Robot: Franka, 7 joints.
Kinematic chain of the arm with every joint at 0, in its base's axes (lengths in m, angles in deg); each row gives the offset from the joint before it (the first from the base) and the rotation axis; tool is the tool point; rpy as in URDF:
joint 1: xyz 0 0 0.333 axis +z
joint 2: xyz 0 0 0 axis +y
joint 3: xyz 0 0 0.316 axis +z
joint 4: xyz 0.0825 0 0 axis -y
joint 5: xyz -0.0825 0 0.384 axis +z
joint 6: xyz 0 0 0 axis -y
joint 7: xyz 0.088 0 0 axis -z
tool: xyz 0 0 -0.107 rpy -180 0 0
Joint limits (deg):
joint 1: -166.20..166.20
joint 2: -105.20..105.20
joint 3: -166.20..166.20
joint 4: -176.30..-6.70
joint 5: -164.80..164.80
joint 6: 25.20..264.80
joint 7: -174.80..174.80
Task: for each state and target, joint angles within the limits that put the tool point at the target. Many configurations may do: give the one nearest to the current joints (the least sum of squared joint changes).
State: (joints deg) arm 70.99 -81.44 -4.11 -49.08 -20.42 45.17 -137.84
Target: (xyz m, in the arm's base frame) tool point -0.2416 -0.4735 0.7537
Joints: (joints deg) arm 60.52 -85.92 3.23 -43.39 -18.58 49.50 -137.84
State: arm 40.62 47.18 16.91 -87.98 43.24 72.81 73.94
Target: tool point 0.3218 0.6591 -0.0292
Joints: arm 52.05 86.66 15.01 -47.75 50.38 117.47 73.94
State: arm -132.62 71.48 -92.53 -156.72 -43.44 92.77 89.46
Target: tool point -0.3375 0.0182 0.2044
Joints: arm -93.12 56.46 -61.76 -144.91 -36.87 88.67 89.46
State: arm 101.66 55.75 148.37 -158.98 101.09 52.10 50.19
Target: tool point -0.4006 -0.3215 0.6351
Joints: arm 91.17 14.64 122.16 -119.64 118.81 81.04 50.19
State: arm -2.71 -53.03 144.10 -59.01 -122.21 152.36 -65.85
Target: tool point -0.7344 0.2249 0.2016
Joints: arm 2.10 -59.25 149.16 -69.31 -122.85 156.57 -65.85
